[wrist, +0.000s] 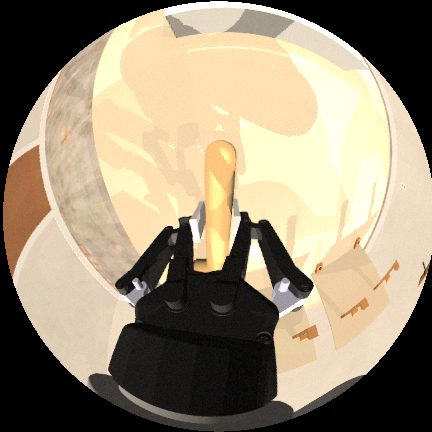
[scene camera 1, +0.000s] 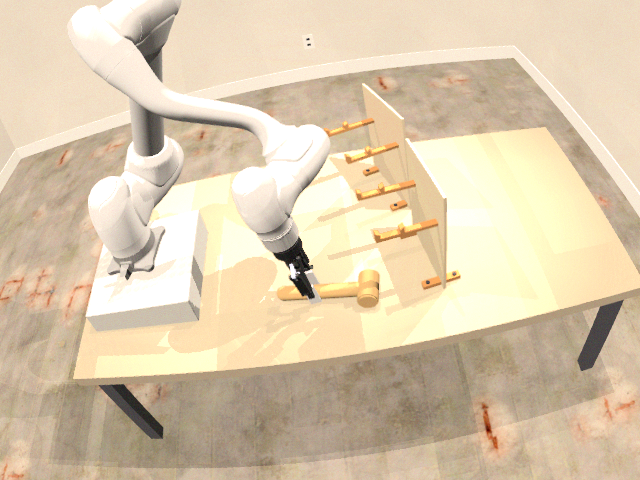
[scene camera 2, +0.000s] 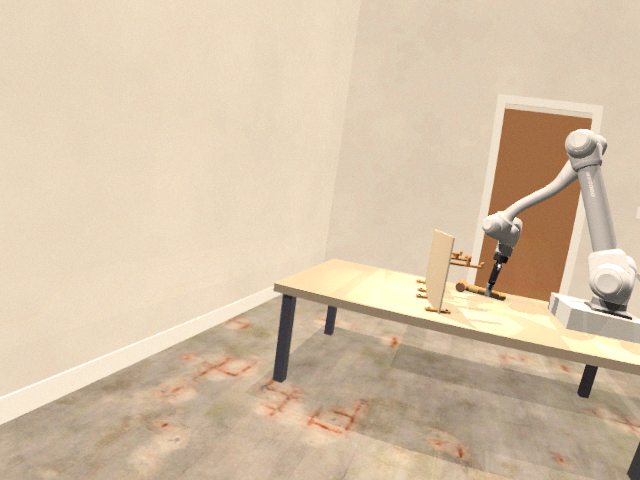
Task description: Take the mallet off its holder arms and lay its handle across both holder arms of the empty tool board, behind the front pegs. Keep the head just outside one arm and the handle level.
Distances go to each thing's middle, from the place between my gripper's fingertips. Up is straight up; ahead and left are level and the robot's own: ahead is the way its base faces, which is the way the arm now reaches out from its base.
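Wooden mallet point(scene camera 1: 366, 290): 2 cm above my hand, 4 cm ahead of it, 2 cm to the right of it.
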